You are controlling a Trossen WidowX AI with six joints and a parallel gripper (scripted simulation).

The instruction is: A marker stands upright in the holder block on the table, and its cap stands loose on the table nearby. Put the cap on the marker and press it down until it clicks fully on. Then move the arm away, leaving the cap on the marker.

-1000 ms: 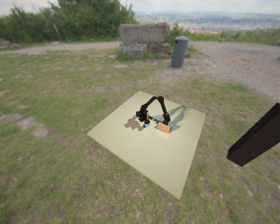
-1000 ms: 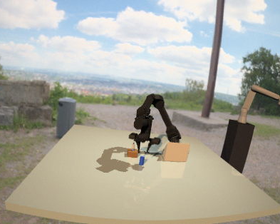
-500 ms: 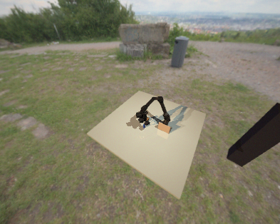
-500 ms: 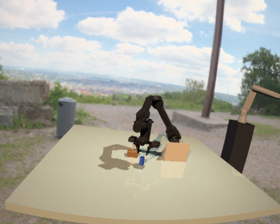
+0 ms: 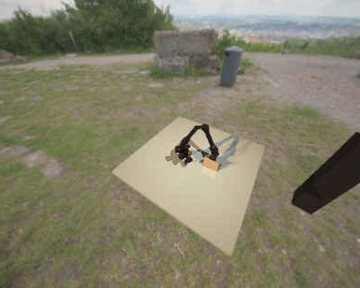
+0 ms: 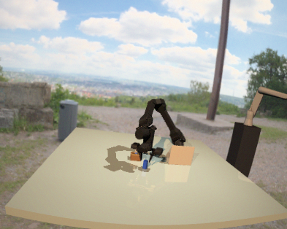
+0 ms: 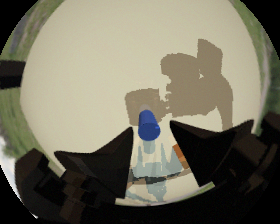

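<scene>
The blue cap is 2 cm below my gripper tip. The rest, counted from my gripper tip: orange holder block (13 cm to the right, 6 cm ahead, 3 cm below).
</scene>
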